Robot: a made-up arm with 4 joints.
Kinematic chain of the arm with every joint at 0, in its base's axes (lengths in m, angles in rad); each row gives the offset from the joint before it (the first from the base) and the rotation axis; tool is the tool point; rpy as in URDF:
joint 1: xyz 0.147 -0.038 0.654 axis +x
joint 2: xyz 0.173 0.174 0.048 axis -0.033 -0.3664 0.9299
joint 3: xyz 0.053 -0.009 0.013 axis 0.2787 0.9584 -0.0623
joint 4: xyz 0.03 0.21 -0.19 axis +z
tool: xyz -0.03 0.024 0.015 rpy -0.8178 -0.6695 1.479
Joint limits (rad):
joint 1: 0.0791..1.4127
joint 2: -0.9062..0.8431
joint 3: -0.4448..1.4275
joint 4: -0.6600..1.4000
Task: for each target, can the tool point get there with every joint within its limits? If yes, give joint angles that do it. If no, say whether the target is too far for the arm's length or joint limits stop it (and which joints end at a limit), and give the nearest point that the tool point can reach.
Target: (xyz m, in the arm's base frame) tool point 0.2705 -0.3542 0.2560
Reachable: no: joint limits stop it (at a limit: joint 1, joint 2, joint 3, joint 4) | nearest point 0.4652 0.1857 0.5061 | short by 0.626 m
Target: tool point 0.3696 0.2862 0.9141
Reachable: yes | joints 0.8498 -0.3183 0.4271 0.1291
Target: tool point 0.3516 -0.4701 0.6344
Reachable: no: joint limits stop it (at a limit: joint 1, joint 2, joint 3) | nearest point 0.4592 -0.0524 1.0200 | short by 0.579 m
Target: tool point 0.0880 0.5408 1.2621
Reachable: no: too far | nearest point 0.2274 0.2704 0.9780 | short by 0.416 m
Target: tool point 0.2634 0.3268 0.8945
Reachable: yes | joints 0.4374 0.0278 1.2746 0.1771
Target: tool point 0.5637 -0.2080 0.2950
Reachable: no: joint limits stop it (at a limit: joint 1, joint 2, joint 3, joint 4) | nearest point 0.4652 0.1857 0.5061 | short by 0.457 m
